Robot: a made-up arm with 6 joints. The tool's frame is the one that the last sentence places.
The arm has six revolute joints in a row. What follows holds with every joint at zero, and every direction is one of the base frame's.
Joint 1 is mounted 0.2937 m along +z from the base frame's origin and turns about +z.
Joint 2 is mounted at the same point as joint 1 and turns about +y.
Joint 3 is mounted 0.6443 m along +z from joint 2 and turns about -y.
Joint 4 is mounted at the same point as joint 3 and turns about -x.
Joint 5 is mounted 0.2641 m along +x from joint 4 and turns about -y.
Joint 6 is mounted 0.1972 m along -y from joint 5 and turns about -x.
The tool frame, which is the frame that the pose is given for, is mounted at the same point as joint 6; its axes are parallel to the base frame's.
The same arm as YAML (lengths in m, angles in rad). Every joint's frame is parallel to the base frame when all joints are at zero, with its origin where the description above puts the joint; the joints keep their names.
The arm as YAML. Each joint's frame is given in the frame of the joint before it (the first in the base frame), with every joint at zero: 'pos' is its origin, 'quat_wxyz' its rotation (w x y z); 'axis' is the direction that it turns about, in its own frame. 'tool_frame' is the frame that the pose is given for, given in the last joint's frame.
length_unit: m
angle_unit: rad
joints:
  - joint: joint 1
    pos: [0.0, 0.0, 0.2937]
    quat_wxyz: [1.0, 0.0, 0.0, 0.0]
    axis: [0.0, 0.0, 1.0]
  - joint: joint 2
    pos: [0.0, 0.0, 0.0]
    quat_wxyz: [1.0, 0.0, 0.0, 0.0]
    axis: [0.0, 1.0, 0.0]
  - joint: joint 3
    pos: [0.0, 0.0, 0.6443]
    quat_wxyz: [1.0, 0.0, 0.0, 0.0]
    axis: [0.0, -1.0, 0.0]
  - joint: joint 4
    pos: [0.0, 0.0, 0.0]
    quat_wxyz: [1.0, 0.0, 0.0, 0.0]
    axis: [-1.0, 0.0, 0.0]
  - joint: joint 5
    pos: [0.2641, 0.0, 0.0]
    quat_wxyz: [1.0, 0.0, 0.0, 0.0]
    axis: [0.0, -1.0, 0.0]
  - joint: joint 6
    pos: [0.0, -0.1972, 0.0]
    quat_wxyz: [1.0, 0.0, 0.0, 0.0]
    axis: [-1.0, 0.0, 0.0]
tool_frame:
  pos: [0.0, 0.0, 0.0]
  quat_wxyz: [1.0, 0.0, 0.0, 0.0]

